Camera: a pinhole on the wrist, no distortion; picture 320 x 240 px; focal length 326.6 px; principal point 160.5 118.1 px. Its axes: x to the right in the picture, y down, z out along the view. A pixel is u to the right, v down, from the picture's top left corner.
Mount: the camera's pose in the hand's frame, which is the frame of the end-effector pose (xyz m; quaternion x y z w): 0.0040 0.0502 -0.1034 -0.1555 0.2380 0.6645 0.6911
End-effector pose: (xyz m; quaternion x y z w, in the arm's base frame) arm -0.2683 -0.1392 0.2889 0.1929 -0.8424 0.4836 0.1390
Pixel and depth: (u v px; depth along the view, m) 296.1 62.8 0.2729
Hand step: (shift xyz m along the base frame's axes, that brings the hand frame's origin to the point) -0.2092 0.0637 -0.2134
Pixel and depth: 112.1 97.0 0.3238
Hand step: -0.1489 -0.0961 -0.2048
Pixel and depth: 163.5 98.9 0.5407
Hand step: -0.2625 -0.1627 -0.3854
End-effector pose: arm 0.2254 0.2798 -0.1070 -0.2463 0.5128 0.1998 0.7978
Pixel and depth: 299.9 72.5 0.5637
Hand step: -0.0857 0.5863 -0.1603
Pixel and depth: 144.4 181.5 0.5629
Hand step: 0.0794 0.4997 0.1092
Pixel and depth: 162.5 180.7 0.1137
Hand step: -0.0703 0.0860 -0.0200
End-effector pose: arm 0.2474 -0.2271 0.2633 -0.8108 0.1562 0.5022 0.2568
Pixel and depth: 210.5 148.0 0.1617
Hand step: -0.0917 -0.1177 -0.0566
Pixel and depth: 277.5 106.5 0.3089
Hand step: -0.2031 -0.1967 -0.1618
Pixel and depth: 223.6 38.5 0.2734
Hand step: -0.1407 -0.1404 -0.1870
